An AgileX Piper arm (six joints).
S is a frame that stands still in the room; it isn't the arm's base.
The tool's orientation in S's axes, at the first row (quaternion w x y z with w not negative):
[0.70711, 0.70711, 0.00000, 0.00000]
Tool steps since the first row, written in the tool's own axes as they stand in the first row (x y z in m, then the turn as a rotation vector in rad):
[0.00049, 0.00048, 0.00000, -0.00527, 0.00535, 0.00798]
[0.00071, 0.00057, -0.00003, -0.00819, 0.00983, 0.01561]
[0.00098, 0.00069, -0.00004, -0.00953, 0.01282, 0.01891]
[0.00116, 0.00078, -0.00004, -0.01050, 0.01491, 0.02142]
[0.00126, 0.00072, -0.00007, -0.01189, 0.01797, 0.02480]
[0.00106, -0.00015, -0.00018, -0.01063, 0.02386, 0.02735]
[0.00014, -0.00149, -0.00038, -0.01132, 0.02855, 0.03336]
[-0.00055, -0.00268, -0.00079, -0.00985, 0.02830, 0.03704]
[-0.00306, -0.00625, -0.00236, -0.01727, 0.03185, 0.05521]
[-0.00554, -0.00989, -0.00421, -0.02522, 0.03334, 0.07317]
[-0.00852, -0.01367, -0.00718, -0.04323, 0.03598, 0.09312]
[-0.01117, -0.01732, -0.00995, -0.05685, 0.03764, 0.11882]
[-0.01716, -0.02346, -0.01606, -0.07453, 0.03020, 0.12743]
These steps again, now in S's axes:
[0.00049, 0.00000, 0.00048, -0.00527, -0.00798, 0.00535]
[0.00071, 0.00003, 0.00057, -0.00819, -0.01561, 0.00983]
[0.00098, 0.00004, 0.00069, -0.00953, -0.01891, 0.01282]
[0.00116, 0.00004, 0.00078, -0.01050, -0.02142, 0.01491]
[0.00126, 0.00007, 0.00072, -0.01189, -0.02480, 0.01797]
[0.00106, 0.00018, -0.00015, -0.01063, -0.02735, 0.02386]
[0.00014, 0.00038, -0.00149, -0.01132, -0.03336, 0.02855]
[-0.00055, 0.00079, -0.00268, -0.00985, -0.03704, 0.02830]
[-0.00306, 0.00236, -0.00625, -0.01727, -0.05521, 0.03185]
[-0.00554, 0.00421, -0.00989, -0.02522, -0.07317, 0.03334]
[-0.00852, 0.00718, -0.01367, -0.04323, -0.09312, 0.03598]
[-0.01117, 0.00995, -0.01732, -0.05685, -0.11882, 0.03764]
[-0.01716, 0.01606, -0.02346, -0.07453, -0.12743, 0.03020]

